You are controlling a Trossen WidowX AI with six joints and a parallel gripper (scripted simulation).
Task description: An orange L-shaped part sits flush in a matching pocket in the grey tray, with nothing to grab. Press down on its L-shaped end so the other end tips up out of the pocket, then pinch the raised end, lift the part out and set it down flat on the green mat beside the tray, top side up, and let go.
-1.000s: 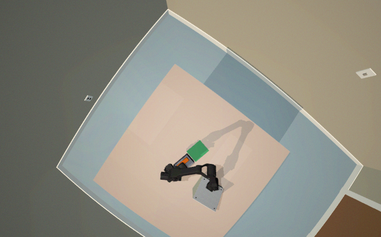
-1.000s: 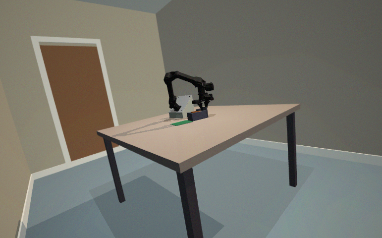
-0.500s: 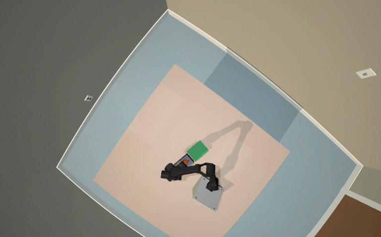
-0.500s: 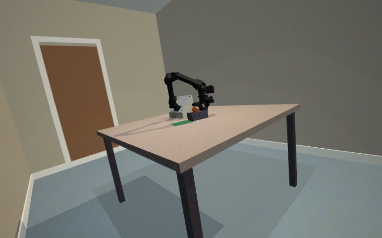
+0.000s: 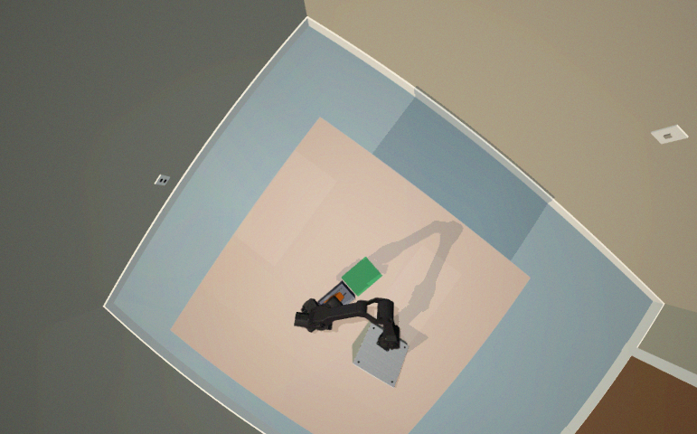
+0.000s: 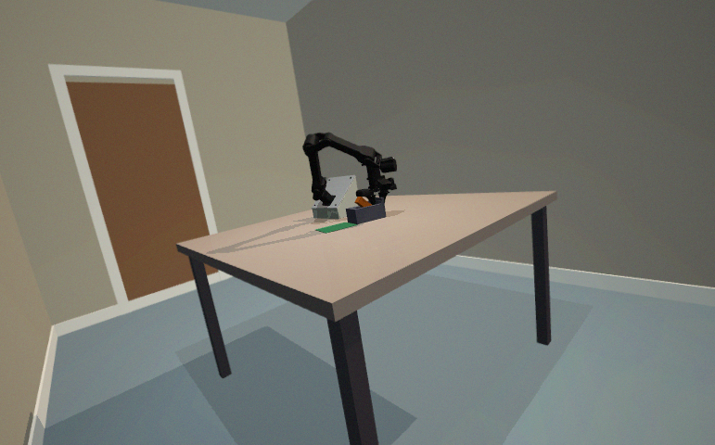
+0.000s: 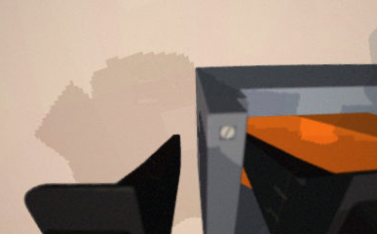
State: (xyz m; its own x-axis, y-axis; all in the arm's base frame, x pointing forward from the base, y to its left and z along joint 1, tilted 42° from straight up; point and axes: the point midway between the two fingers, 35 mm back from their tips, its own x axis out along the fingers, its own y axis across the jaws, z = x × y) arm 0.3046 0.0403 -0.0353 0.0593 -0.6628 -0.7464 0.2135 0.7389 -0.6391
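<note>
Now: the orange L-shaped part 5 cm to the right of my gripper tip, 2 cm behind it and 1 cm above it. The rest, counted from my gripper tip: green mat 22 cm to the right, 5 cm below, 5 cm behind.
</note>
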